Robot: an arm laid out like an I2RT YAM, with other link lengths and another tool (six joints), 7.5 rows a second.
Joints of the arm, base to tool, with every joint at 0 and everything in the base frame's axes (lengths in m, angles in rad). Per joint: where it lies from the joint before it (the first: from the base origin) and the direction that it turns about. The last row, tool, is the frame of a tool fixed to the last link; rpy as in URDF.
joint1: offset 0 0 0.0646 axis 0 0 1
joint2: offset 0.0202 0.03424 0.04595 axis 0 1 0
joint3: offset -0.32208 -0.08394 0 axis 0 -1 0
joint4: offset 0.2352 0.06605 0.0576 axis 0 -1 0
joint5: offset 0.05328 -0.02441 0.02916 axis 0 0 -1
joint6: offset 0.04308 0 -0.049 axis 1 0 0
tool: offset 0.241 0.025 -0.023 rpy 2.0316 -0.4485 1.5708
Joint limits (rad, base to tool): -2.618..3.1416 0..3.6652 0..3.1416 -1.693..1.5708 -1.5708..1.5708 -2.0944..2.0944
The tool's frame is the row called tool.
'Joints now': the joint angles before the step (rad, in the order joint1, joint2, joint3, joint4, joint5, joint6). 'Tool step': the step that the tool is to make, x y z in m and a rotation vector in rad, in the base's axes. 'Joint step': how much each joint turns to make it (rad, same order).
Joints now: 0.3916, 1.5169, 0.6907, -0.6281, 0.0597, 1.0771
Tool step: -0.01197, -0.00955, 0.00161, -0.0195, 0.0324, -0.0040
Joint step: -0.0134, -0.0121, 0.0019, -0.0508, 0.0050, -0.0099
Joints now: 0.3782, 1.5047, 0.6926, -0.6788, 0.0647, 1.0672
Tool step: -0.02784, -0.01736, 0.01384, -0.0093, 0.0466, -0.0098
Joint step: -0.0477, -0.0816, 0.0000, -0.1263, -0.0096, -0.0375
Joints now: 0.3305, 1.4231, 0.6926, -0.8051, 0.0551, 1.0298
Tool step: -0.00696, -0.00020, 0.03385, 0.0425, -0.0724, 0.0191
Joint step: -0.0235, -0.1671, 0.0324, -0.1156, -0.0209, -0.0411
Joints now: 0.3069, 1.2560, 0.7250, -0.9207, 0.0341, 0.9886
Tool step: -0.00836, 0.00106, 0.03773, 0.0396, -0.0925, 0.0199
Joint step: -0.0030, -0.1701, 0.0580, -0.1274, -0.0137, -0.0209
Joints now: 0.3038, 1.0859, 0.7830, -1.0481, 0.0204, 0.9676
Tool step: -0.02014, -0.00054, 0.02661, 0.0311, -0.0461, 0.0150
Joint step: 0.0001, -0.1286, 0.0534, -0.1286, -0.0190, -0.0105
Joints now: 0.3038, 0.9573, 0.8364, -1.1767, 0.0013, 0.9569
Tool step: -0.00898, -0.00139, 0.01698, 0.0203, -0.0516, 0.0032
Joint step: 0.0002, -0.0850, 0.0355, -0.0652, -0.0046, -0.0017
